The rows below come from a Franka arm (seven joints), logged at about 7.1 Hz.
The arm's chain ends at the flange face. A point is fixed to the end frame.
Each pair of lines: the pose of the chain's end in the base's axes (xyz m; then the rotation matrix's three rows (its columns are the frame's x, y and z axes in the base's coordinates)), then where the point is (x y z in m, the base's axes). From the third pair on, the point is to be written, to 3 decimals.
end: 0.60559 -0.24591 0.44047; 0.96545 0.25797 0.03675; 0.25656 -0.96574 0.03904; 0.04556 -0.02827 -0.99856
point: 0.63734 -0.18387 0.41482
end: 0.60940 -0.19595 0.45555; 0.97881 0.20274 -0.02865; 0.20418 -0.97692 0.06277; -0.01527 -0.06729 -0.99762
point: 0.64266 -0.13502 0.42916
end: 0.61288 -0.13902 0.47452; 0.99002 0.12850 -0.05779; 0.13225 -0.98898 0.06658; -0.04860 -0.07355 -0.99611
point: 0.650 -0.081 0.447
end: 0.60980 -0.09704 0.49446; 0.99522 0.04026 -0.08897; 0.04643 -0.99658 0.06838; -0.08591 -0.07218 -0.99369
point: 0.650 -0.042 0.465
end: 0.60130 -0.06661 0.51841; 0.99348 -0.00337 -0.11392; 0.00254 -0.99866 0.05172; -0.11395 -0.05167 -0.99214
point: 0.643 -0.014 0.487
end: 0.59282 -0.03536 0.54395; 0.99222 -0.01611 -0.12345; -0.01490 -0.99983 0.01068; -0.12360 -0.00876 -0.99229
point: 0.635 0.015 0.510
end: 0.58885 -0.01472 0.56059; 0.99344 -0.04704 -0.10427; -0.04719 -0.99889 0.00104; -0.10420 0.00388 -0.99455
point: 0.633 0.034 0.527
